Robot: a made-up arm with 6 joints.
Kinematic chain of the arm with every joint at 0, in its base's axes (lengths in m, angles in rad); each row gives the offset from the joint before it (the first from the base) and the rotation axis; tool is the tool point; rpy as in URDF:
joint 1: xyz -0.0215 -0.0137 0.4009 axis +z
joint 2: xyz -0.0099 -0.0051 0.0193 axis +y
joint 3: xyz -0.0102 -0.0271 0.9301 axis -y
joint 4: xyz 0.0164 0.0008 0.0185 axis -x
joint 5: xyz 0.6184 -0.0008 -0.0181 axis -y
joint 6: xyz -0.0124 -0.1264 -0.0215 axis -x
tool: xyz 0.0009 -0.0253 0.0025 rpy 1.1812 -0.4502 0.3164
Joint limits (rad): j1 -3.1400..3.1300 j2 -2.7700..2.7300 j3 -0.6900..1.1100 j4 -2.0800..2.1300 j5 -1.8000..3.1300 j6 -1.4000..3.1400
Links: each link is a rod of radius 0.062 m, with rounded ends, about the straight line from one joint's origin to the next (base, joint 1, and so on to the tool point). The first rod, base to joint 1, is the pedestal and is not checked.
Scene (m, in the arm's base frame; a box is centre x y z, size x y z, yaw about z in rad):
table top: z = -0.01
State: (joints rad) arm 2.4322 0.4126 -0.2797 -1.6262 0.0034 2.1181
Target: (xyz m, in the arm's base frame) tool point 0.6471 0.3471 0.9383
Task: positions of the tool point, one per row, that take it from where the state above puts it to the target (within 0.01 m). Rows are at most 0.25 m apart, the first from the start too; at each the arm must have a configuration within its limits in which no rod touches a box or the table.
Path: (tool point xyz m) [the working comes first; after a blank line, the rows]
Joints at the target: 0.5464 0.2958 -0.1882 -1.3414 -0.0249 2.0742
Straight joint move there: clear.

1: -0.4444 0.6340 0.8254
2: -0.2517 0.7232 0.8435
3: -0.0425 0.7563 0.8619
4: 0.1674 0.7309 0.8805
5: 0.3618 0.6492 0.8995
6: 0.5258 0.5178 0.9188
7: 0.6471 0.3471 0.9383

